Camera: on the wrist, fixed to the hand. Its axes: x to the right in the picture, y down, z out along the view.
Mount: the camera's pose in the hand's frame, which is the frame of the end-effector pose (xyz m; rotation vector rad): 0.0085 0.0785 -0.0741 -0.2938 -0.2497 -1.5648
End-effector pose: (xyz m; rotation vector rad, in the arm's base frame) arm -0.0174 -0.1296 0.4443 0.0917 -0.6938 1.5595
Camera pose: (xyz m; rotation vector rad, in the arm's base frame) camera -0.0658 -0.0831 0.3593 0.4810 -0.7173 -0.0578
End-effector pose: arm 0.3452 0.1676 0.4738 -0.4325 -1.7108 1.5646
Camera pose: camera 0.3741 0.2398 0.3985 0.8603 -1.6398 0.2045
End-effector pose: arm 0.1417 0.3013 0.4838 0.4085 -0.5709 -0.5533
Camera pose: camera 0.2217 0.3729 0.4697 0.4527 -0.2952 -2.1817
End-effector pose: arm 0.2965 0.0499 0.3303 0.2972 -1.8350 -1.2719
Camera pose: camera 0.3679 0.0322 0.4097 -1.4100 1.1852 2.2262
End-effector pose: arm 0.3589 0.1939 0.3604 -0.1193 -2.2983 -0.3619
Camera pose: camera 0.4207 0.2467 0.4320 1.6117 -2.0690 -1.4760
